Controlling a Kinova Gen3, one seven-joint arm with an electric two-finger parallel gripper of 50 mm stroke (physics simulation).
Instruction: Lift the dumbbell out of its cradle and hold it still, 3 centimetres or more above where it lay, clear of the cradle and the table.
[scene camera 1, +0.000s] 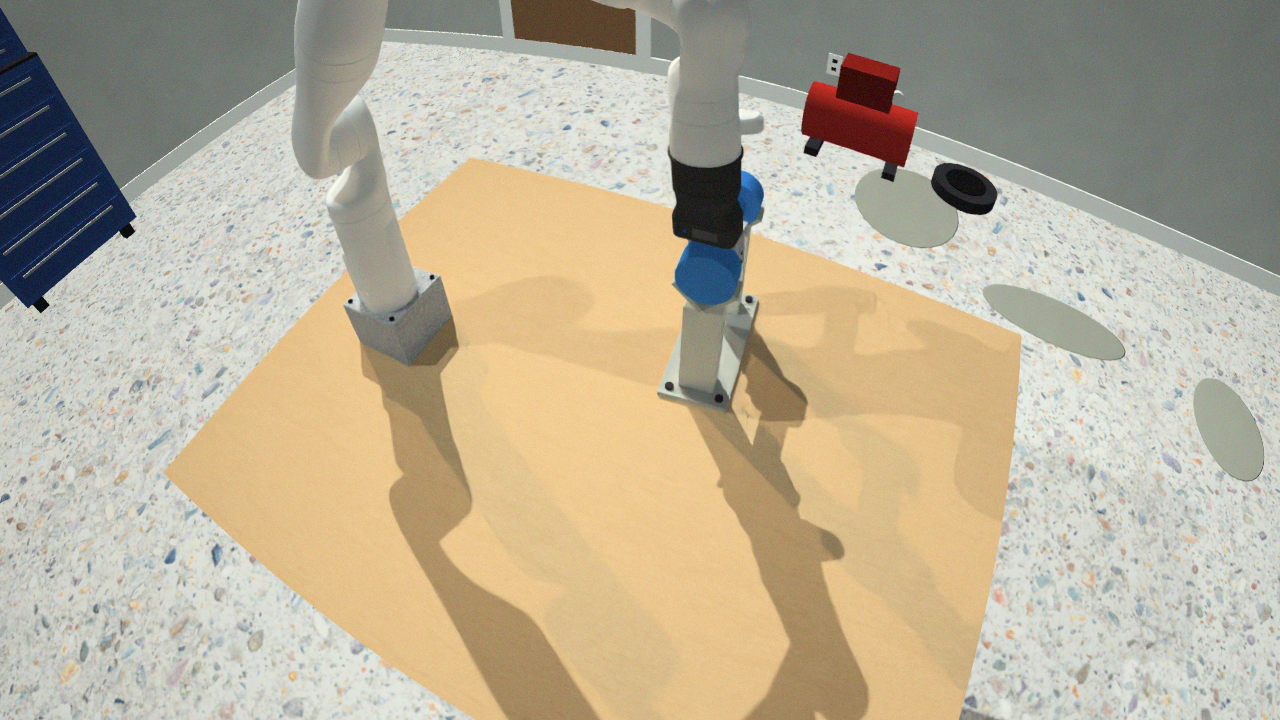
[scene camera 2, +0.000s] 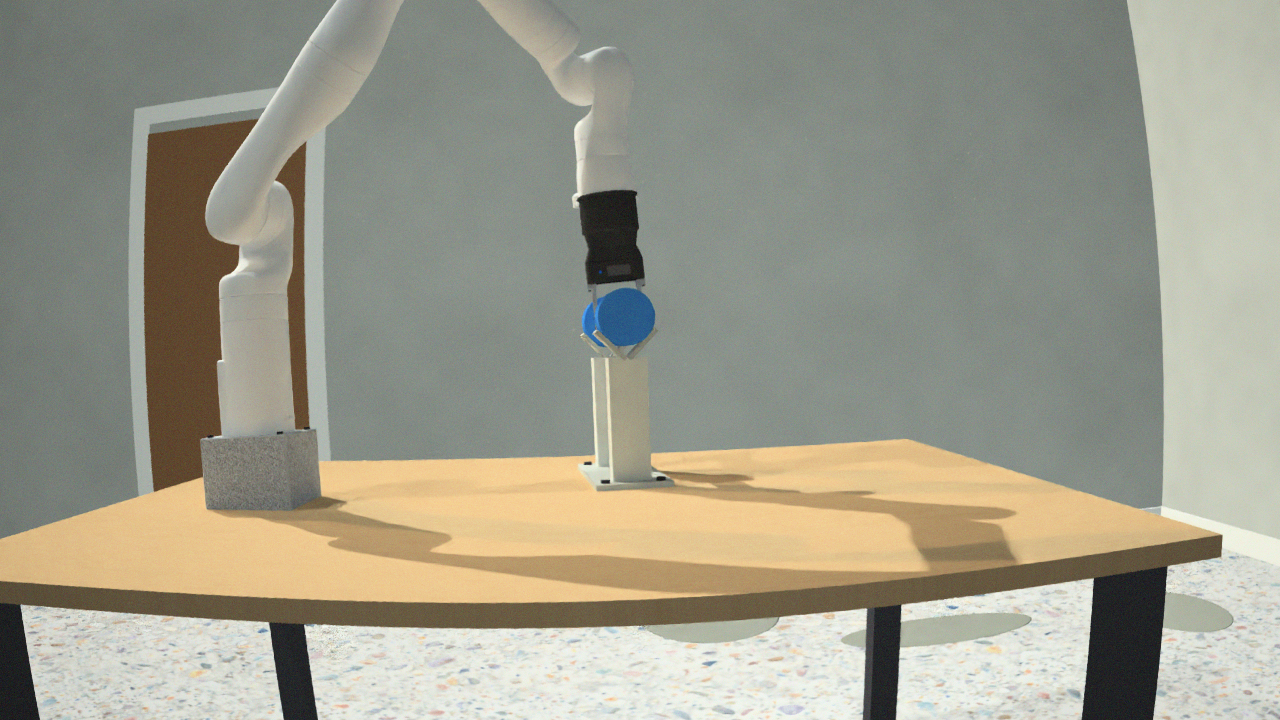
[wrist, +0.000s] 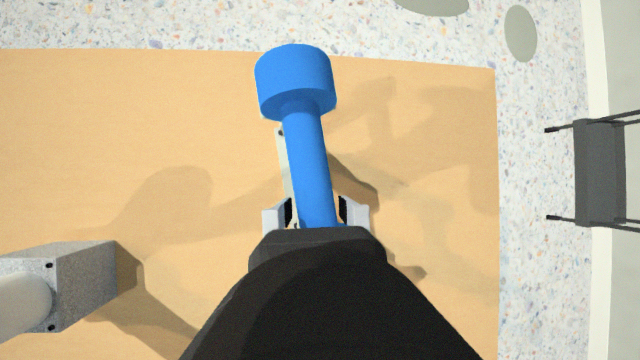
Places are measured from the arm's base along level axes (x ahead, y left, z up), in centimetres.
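Where they show: gripper, fingertip midpoint: (wrist: 315, 206); arm's base, origin of the base link: (scene camera 1: 390, 292) (scene camera 2: 261, 433) (wrist: 23, 299).
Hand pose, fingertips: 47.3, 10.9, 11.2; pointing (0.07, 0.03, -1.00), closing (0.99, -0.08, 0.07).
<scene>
Each offset is from my fingertips to the top centre of the thing, as dx, dy, dz. "pt": to the spot under its first point. Level surfaces: height alone.
The blue dumbbell {-0.2, +3.7, +5.4} (scene camera 1: 707, 272) (scene camera 2: 625, 317) (wrist: 309, 160) lies level in the forked tops of its pale cradle {pt +0.8, -5.7, -10.5} (scene camera 1: 703, 349) (scene camera 2: 630, 420). One head shows at the far end of the handle in the wrist view; the near head is mostly hidden by the gripper body. My gripper (wrist: 315, 206) is open, pointing down, with one finger on each side of the handle close to the near head. In the wrist view there is a gap at each finger. In scene camera 1 the fingers are hidden behind the near head and the gripper body. In scene camera 2 the fingertips are hidden behind the heads.
The cradle's base plate stands on the wooden table {dz -20.1} (scene camera 1: 554, 429) (scene camera 2: 501, 537). The arm's grey base block (scene camera 1: 402, 317) (scene camera 2: 261, 470) (wrist: 85, 280) stands to the left of the cradle. A red compressor (scene camera 1: 859, 120), a black tyre (scene camera 1: 964, 187) and a blue cabinet (scene camera 1: 58, 179) are on the floor beyond the table.
</scene>
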